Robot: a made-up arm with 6 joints. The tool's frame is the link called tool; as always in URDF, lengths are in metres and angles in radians.
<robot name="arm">
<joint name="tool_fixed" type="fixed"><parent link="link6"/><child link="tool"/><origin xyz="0 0 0"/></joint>
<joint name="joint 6" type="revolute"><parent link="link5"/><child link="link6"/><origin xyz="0 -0.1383 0" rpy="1.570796 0 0"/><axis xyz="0 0 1"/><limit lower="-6.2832" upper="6.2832"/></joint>
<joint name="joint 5" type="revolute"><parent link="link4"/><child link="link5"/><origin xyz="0 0 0" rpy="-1.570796 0 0"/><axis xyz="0 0 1"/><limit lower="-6.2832" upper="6.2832"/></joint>
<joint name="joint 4" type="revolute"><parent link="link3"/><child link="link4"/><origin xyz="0 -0.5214 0" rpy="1.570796 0 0"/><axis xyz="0 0 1"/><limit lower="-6.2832" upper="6.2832"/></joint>
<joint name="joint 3" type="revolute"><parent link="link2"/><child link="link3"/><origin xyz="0 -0.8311 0"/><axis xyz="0 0 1"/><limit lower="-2.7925" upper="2.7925"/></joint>
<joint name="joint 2" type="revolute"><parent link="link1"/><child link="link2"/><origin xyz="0 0.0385 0" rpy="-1.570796 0 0"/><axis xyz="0 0 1"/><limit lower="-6.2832" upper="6.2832"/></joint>
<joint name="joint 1" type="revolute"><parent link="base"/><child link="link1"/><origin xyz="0 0 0.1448"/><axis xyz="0 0 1"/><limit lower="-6.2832" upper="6.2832"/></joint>
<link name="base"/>
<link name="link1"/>
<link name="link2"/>
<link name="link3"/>
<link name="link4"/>
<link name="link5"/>
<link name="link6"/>
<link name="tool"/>
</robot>
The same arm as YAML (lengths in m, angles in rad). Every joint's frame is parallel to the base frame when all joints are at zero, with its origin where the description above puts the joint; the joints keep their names.
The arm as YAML. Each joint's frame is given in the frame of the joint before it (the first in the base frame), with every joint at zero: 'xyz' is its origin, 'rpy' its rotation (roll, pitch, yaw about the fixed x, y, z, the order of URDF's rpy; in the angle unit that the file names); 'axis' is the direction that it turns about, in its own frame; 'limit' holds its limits. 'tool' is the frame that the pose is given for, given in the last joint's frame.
units:
  length: m
  angle: rad
joints:
  - name: joint 1
    type: revolute
    origin:
      xyz: [0.0, 0.0, 0.1448]
      rpy: [0.0, 0.0, 0.0]
    axis: "+z"
    limit:
      lower: -6.2832
      upper: 6.2832
  - name: joint 2
    type: revolute
    origin:
      xyz: [0.0, 0.0385, 0.0]
      rpy: [0.0, 0.0, 0.0]
    axis: "+y"
    limit:
      lower: -6.2832
      upper: 6.2832
  - name: joint 3
    type: revolute
    origin:
      xyz: [0.0, 0.0, 0.8311]
      rpy: [0.0, 0.0, 0.0]
    axis: "+y"
    limit:
      lower: -2.7925
      upper: 2.7925
  - name: joint 4
    type: revolute
    origin:
      xyz: [0.0, 0.0, 0.5214]
      rpy: [0.0, 0.0, 0.0]
    axis: "+z"
    limit:
      lower: -6.2832
      upper: 6.2832
  - name: joint 5
    type: revolute
    origin:
      xyz: [0.0, 0.0, 0.0]
      rpy: [0.0, 0.0, 0.0]
    axis: "+y"
    limit:
      lower: -6.2832
      upper: 6.2832
  - name: joint 6
    type: revolute
    origin:
      xyz: [0.0, 0.0, 0.1383]
      rpy: [0.0, 0.0, 0.0]
    axis: "+z"
    limit:
      lower: -6.2832
      upper: 6.2832
tool:
  origin:
    xyz: [0.0, 0.0, 0.0]
    rpy: [0.0, 0.0, 0.0]

